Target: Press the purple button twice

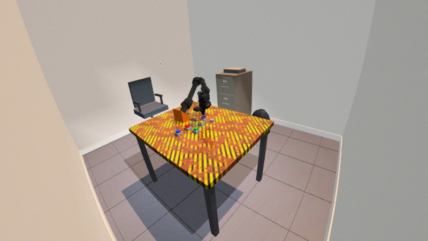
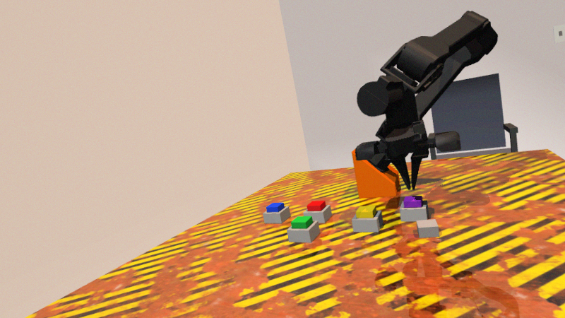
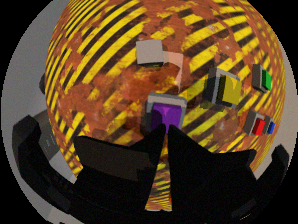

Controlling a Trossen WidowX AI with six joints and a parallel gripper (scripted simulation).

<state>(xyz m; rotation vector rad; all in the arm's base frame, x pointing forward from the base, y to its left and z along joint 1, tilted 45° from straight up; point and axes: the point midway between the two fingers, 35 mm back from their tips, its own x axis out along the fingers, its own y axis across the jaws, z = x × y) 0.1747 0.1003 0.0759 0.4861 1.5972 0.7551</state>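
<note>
Right now the purple button is 30 mm below my gripper tip. Also, from my gripper tip: red button: 200 mm to the right, 30 mm below, 30 mm ahead; grey block: 80 mm ahead, 50 mm below, 40 mm to the left; yellow button: 80 mm to the right, 60 mm ahead, 30 mm below.
</note>
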